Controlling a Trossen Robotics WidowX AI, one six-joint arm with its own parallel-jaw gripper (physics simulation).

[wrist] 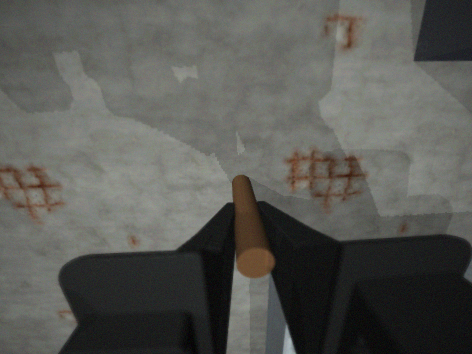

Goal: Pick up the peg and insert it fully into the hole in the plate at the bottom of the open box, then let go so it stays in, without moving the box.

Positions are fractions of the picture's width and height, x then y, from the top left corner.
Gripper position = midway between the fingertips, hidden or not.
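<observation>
You've got my gripper (0.52,0.59) showing here, and I can see an orange-brown peg (0.54,0.73) as well.
</observation>
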